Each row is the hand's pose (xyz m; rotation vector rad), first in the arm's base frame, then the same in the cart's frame.
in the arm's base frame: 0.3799 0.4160 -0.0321 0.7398 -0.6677 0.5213
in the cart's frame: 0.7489 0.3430 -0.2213 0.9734 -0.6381 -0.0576
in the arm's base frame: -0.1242 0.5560 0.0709 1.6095 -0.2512 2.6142
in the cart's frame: 0.3752 0.5823 0.0744 1.7717 -0.9560 2.1239
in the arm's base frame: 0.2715 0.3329 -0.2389 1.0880 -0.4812 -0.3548
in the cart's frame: 0.5796 0.3866 -0.3970 1.2735 -0.3913 -0.9435
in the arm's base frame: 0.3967 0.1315 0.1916 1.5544 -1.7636 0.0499
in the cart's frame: 0.6887 0.0041 -0.1084 1.3539 -1.8873 -0.6697
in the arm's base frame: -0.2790 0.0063 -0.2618 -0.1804 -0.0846 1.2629
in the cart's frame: -0.0502 0.2868 -0.3362 0.2771 -0.0434 0.8601
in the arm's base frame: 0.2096 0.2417 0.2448 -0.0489 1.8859 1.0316
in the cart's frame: 0.5767 0.1373 0.0319 0.6673 1.8139 1.1302
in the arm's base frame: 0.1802 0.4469 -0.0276 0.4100 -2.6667 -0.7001
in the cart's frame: 0.5840 0.4309 -0.1441 -0.1141 -2.3789 -1.2654
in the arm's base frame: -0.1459 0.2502 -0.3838 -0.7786 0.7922 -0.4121
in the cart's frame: 0.1461 0.5036 -0.4176 -0.3408 1.2378 -0.4929
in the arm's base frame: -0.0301 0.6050 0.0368 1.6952 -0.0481 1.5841
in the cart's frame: 0.4730 0.6084 0.0277 2.0180 -0.5211 1.0984
